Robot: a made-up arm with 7 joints.
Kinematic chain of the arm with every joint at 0, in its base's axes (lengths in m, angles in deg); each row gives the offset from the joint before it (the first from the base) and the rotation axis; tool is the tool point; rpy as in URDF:
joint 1: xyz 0 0 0 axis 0.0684 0.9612 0.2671
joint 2: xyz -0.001 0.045 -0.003 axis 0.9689 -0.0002 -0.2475
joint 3: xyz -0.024 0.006 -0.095 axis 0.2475 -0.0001 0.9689
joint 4: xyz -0.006 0 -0.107 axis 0.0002 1 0
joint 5: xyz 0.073 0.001 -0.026 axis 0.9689 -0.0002 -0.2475
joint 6: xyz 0.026 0 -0.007 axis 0.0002 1 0
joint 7: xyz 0.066 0 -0.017 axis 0.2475 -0.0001 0.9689
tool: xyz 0 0 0 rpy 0 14.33 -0.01
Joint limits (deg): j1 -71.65..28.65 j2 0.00..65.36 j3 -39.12..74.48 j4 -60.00..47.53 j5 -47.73..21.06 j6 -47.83..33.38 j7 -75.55..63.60
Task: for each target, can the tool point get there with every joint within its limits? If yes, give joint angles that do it. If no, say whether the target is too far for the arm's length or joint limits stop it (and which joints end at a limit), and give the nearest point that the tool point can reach.
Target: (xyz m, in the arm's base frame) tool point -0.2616 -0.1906 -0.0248
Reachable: no: joint limits stop it (at a limit: joint 1, joint 2, joint 3, joint 4, joint 5, joint 6) | nearest point -0.0104 0.0022 -0.0668 | short by 0.319 m
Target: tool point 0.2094 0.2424 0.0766
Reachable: yes | joints -57.60 47.86 43.44 -3.47 -31.55 12.66 41.00
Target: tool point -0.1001 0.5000 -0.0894
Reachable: no: too far | nearest point -0.0788 0.3981 -0.0697 | short by 0.106 m
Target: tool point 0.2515 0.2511 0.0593
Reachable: yes | joints -58.18 53.37 28.29 10.73 -5.94 19.25 -60.14
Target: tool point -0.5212 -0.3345 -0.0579
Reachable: no: too far | nearest point -0.1793 -0.0387 -0.3038 | short by 0.515 m
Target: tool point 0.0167 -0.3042 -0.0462
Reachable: no: joint limits stop it (at a limit: joint 1, joint 2, joint 3, joint 5, joint 6) | nearest point 0.1453 -0.1271 0.0045 | short by 0.225 m
